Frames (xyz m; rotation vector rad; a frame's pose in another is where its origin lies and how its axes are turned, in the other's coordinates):
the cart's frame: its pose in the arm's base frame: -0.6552 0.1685 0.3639 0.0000 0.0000 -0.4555
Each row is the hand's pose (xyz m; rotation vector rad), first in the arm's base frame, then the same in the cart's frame.
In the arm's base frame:
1: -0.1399 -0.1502 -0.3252 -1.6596 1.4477 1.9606
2: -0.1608 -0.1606 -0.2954 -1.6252 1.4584 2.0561
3: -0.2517 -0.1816 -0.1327 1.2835 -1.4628 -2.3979
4: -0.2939 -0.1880 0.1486 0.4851 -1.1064 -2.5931
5: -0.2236 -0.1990 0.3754 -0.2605 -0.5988 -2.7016
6: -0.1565 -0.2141 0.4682 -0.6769 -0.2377 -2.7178
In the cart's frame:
1: 0.6030 -0.0595 -0.6891 1.9913 -1.0610 -2.0229
2: 0.5888 -0.0781 -0.6593 1.8966 -1.0450 -2.0342
3: 0.5164 -0.1369 -0.4966 1.4293 -1.0265 -2.0955
4: 0.4813 -0.1612 -0.2153 0.6511 -0.8728 -2.1946
5: 0.5493 -0.1402 0.0115 -0.1066 -0.5772 -2.2625
6: 0.6162 -0.1242 0.1043 -0.5439 -0.3451 -2.2822

